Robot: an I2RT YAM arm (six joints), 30 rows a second.
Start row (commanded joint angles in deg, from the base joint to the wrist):
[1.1 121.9 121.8 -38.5 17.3 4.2]
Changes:
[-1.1 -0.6 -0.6 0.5 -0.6 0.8]
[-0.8 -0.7 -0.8 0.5 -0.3 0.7]
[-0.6 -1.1 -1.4 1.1 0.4 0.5]
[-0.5 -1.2 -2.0 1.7 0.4 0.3]
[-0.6 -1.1 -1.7 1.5 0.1 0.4]
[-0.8 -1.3 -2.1 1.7 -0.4 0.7]
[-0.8 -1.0 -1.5 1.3 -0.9 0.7]
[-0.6 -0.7 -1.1 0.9 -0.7 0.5]
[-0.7 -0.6 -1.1 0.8 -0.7 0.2]
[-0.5 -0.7 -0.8 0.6 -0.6 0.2]
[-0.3 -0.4 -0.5 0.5 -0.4 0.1]
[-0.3 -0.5 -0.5 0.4 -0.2 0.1]
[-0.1 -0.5 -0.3 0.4 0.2 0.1]
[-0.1 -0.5 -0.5 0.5 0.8 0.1]
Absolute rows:
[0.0 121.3 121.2 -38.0 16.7 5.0]
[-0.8 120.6 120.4 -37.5 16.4 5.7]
[-1.4 119.5 119.0 -36.4 16.8 6.2]
[-1.9 118.3 117.0 -34.7 17.2 6.5]
[-2.5 117.2 115.3 -33.2 17.3 6.9]
[-3.3 115.9 113.2 -31.5 16.9 7.6]
[-4.1 114.9 111.7 -30.2 16.0 8.3]
[-4.7 114.2 110.6 -29.3 15.3 8.8]
[-5.4 113.6 109.5 -28.5 14.6 9.0]
[-5.9 112.9 108.7 -27.9 14.0 9.2]
[-6.2 112.5 108.2 -27.4 13.6 9.3]
[-6.5 112.0 107.7 -27.0 13.4 9.4]
[-6.6 111.5 107.4 -26.6 13.6 9.5]
[-6.7 111.0 106.9 -26.1 14.4 9.6]

